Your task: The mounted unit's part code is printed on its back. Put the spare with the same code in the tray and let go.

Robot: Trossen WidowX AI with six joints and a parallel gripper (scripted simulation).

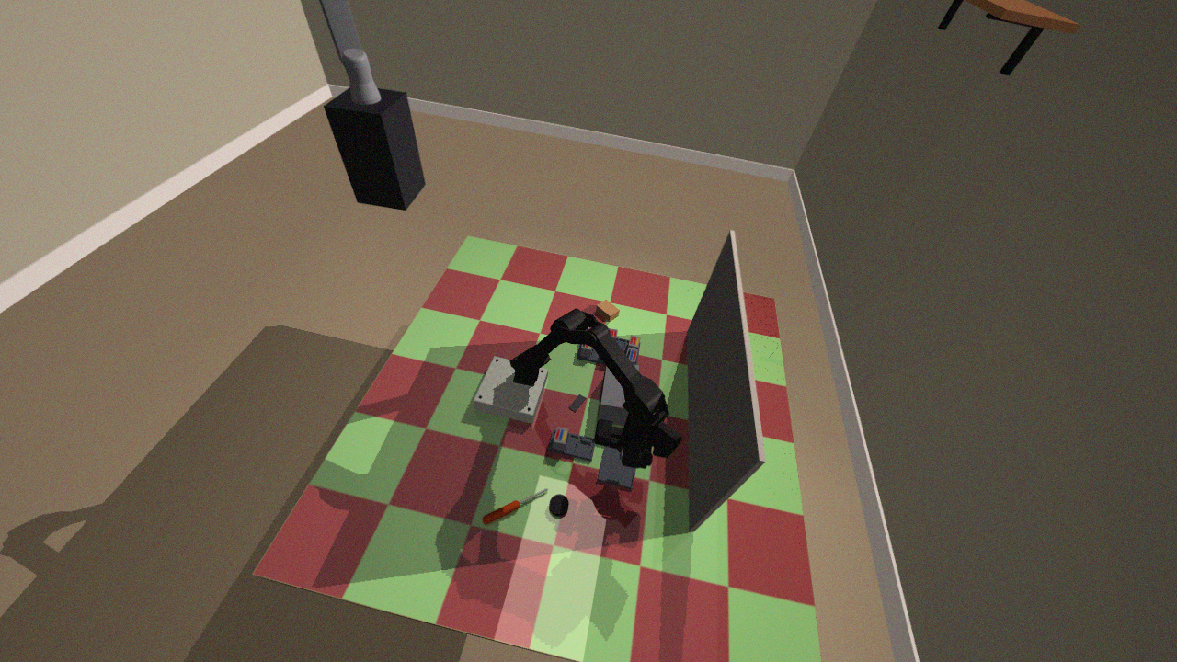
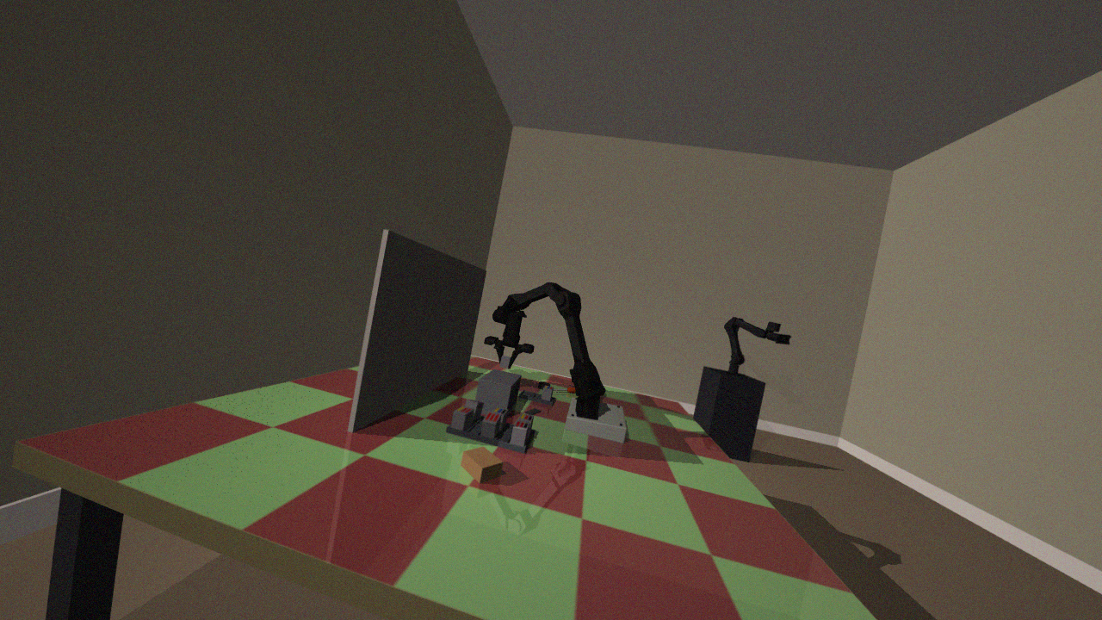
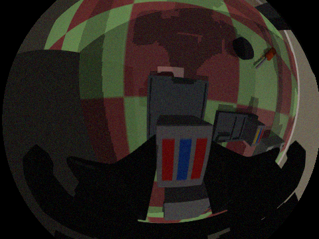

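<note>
The dark grey tray lies 1 cm behind my gripper tip and 9 cm below it. Round my gripper tip: grey mounted unit: 4 cm behind, 21 cm to the left, 4 cm below; black tape roll: 15 cm behind, 14 cm to the right, 8 cm below; tall grey panel: 20 cm ahead, 20 cm to the left, 14 cm above.
</note>
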